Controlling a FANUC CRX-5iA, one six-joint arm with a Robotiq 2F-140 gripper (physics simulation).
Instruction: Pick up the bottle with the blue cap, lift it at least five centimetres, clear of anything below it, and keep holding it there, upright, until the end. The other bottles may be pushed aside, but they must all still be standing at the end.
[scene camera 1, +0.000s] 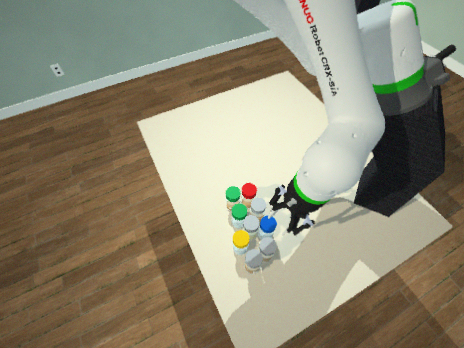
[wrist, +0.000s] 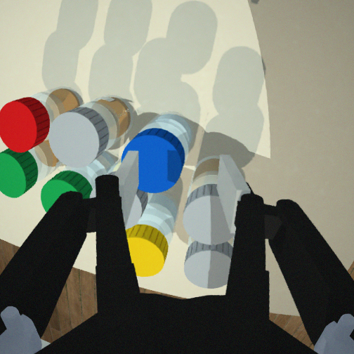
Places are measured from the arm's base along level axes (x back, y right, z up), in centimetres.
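Where they show: gripper, between the fingertips: (scene camera 1: 277, 224); arm's base, origin of its link: (scene camera 1: 400, 98).
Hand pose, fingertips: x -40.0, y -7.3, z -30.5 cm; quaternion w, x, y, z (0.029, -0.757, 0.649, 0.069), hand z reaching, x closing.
Note:
Things, the pixels of their top centre, and the offset from my fingertips. Level surfaces: height alone.
- bottle with the blue cap, centre of its top: (scene camera 1: 268, 223) dx -1.5, dy +2.6, dz -3.0 cm
- pale mat, height of its surface: dz -13.4 cm
- red-capped bottle, centre of its top: (scene camera 1: 249, 189) dx -0.9, dy +17.1, dz -3.0 cm
The bottle with the blue cap (scene camera 1: 268, 224) (wrist: 155, 160) stands upright on the pale mat (scene camera 1: 200, 145) (wrist: 300, 100), at the robot's side of the bottle group. My gripper (scene camera 1: 281, 218) (wrist: 178, 169) is open, with nothing between its fingers. In scene camera 1 it hangs above and to the right of the blue cap. In the wrist view the blue cap lies nearer the left finger, whose pad overlaps the cap's lower left edge. The right finger's pad overlaps the edge of a grey cap (wrist: 205, 215). How high the fingertips are above the caps is hard to tell.
Close around stand a red-capped bottle (scene camera 1: 249, 190) (wrist: 22, 125), two green-capped ones (scene camera 1: 233, 194) (scene camera 1: 239, 212), a yellow-capped one (scene camera 1: 241, 239) (wrist: 147, 252) and several grey-capped ones (scene camera 1: 258, 206) (scene camera 1: 251, 224) (scene camera 1: 268, 247) (scene camera 1: 253, 259). All look upright.

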